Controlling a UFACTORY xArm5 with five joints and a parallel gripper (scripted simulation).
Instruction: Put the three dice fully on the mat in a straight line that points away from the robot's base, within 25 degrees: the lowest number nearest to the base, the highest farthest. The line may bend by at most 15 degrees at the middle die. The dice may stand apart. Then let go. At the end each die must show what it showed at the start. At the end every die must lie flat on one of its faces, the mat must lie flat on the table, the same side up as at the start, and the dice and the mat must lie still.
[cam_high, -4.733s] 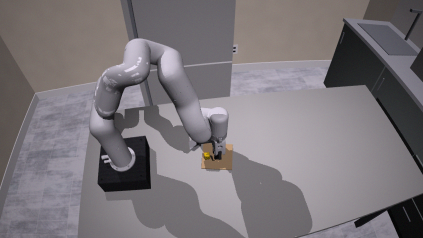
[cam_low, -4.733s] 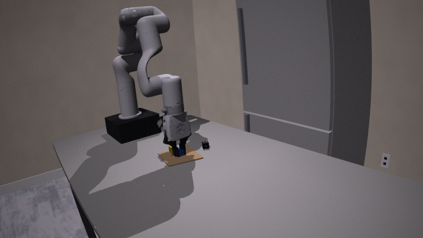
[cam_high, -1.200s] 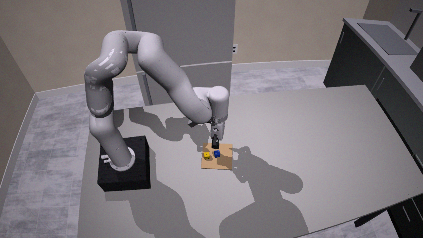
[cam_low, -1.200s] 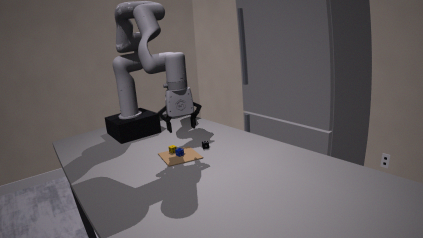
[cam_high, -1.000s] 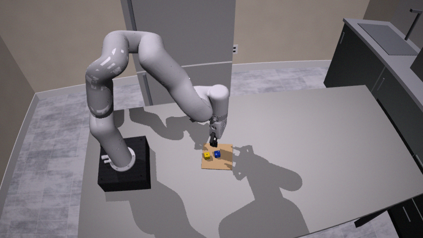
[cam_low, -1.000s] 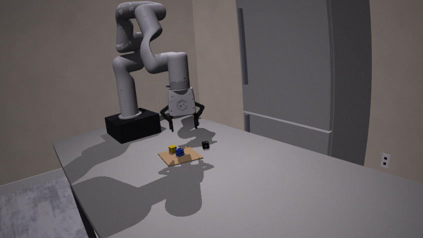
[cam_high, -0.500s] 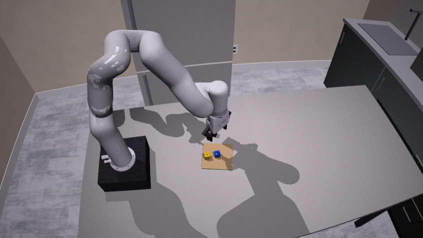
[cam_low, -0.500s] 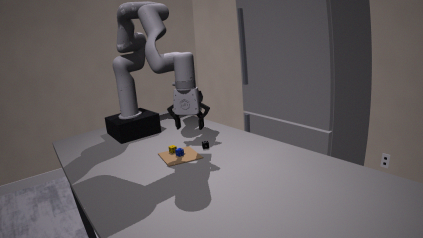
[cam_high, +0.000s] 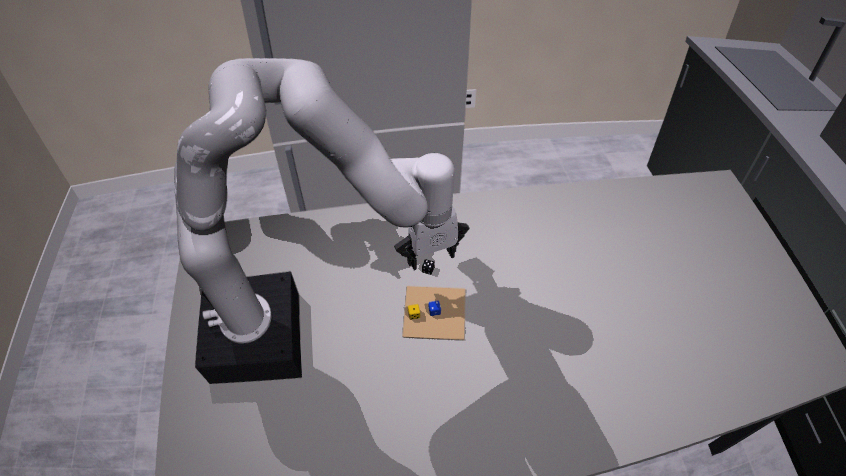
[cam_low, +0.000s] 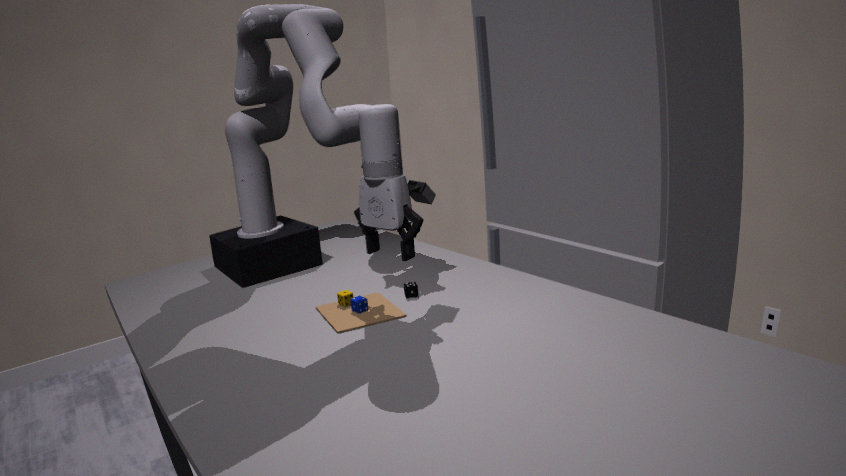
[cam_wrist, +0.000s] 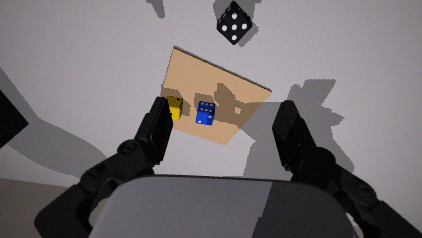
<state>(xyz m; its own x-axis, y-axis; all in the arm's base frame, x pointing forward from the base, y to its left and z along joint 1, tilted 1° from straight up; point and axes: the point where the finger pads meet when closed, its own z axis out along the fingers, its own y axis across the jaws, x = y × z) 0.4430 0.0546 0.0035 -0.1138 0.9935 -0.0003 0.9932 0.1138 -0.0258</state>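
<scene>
Right now the black die is 4 cm to the left of my hand and 9 cm below it. Also, from my hand: blue die 1 cm behind, 8 cm to the right, 9 cm below; mat 1 cm behind, 8 cm to the right, 11 cm below; yellow die 6 cm behind, 8 cm to the right, 9 cm below.
</scene>
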